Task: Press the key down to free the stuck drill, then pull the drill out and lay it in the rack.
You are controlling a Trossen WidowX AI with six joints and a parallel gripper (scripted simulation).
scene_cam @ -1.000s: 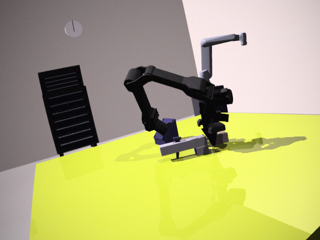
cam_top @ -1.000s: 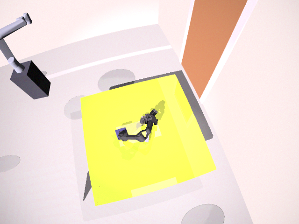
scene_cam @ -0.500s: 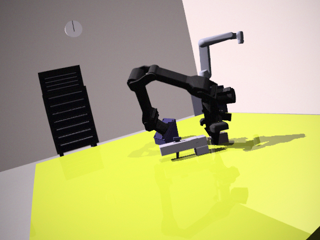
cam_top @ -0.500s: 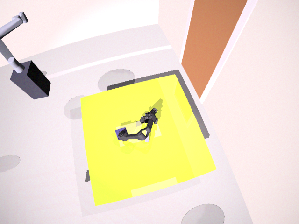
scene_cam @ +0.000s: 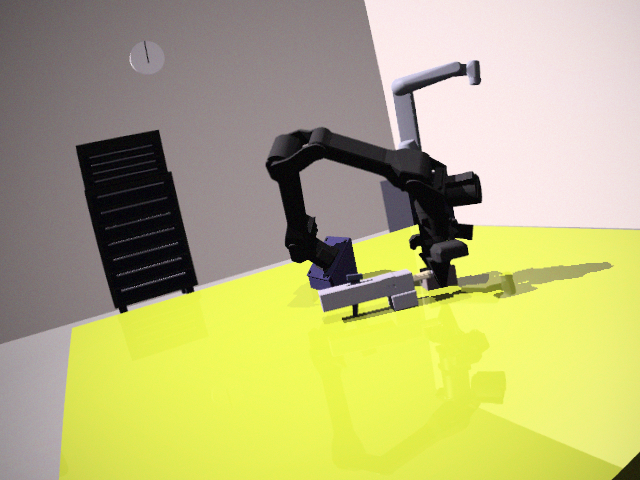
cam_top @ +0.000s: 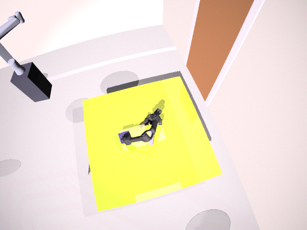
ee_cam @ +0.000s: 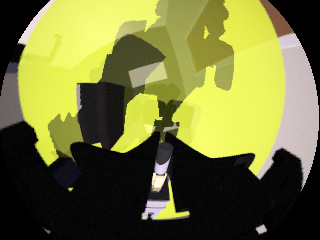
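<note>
Right now the dark rack is 7 cm behind my gripper tip and 4 cm to the left of it. Also, from my gripper tip: pale grey block: 4 cm behind, 14 cm to the right, 2 cm above; then dark key: 5 cm behind, 17 cm to the right, 3 cm above.
</note>
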